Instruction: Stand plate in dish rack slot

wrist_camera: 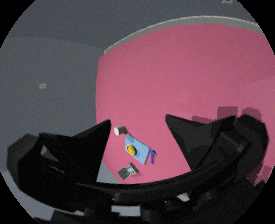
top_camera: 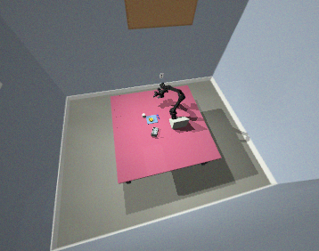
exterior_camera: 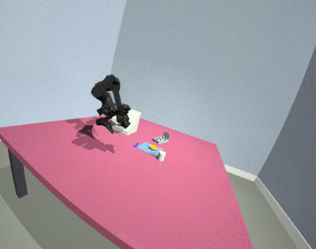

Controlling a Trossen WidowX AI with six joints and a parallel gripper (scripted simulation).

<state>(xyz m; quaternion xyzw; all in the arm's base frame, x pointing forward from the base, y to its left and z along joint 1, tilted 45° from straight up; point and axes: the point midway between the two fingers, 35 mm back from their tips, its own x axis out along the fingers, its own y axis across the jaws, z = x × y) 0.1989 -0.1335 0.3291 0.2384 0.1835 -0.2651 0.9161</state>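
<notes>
Now: the yellow plate 28 cm to the left of my gripper tip, 14 cm below it and 8 cm ahead of it. Also, from my gripper tip: white cup (21 cm to the left, 18 cm ahead, 14 cm below); then blue spoon (22 cm to the left, 16 cm below, 2 cm behind); then light blue mat (26 cm to the left, 16 cm below, 7 cm ahead).
</notes>
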